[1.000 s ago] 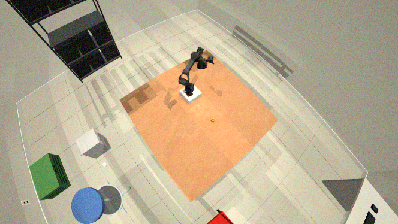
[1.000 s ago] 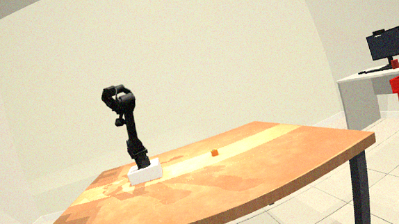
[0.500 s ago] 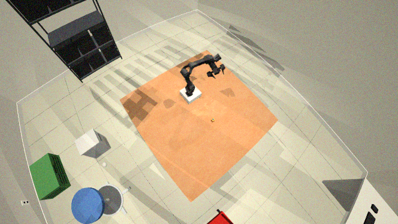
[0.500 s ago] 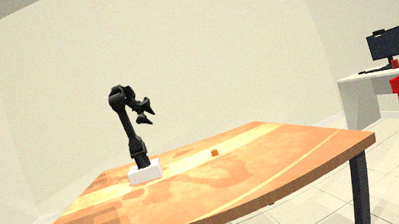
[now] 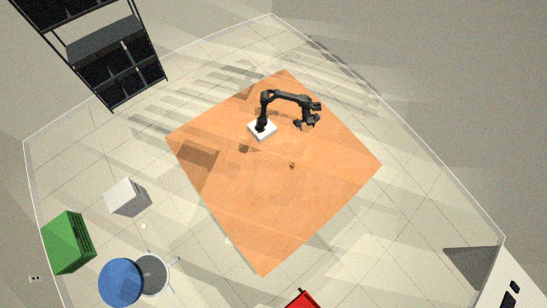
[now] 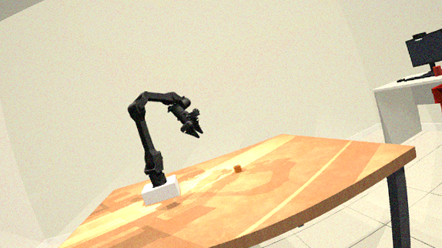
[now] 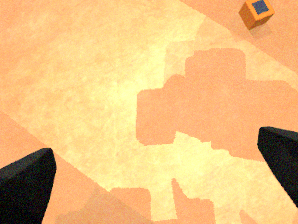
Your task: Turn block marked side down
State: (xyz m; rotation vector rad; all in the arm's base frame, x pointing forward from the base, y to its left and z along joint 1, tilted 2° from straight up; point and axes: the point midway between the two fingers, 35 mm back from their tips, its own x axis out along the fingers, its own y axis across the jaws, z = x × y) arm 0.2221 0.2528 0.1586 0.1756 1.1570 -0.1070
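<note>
The orange block is 13 cm ahead of my gripper tip, 17 cm to the right of it and 18 cm below it.
</note>
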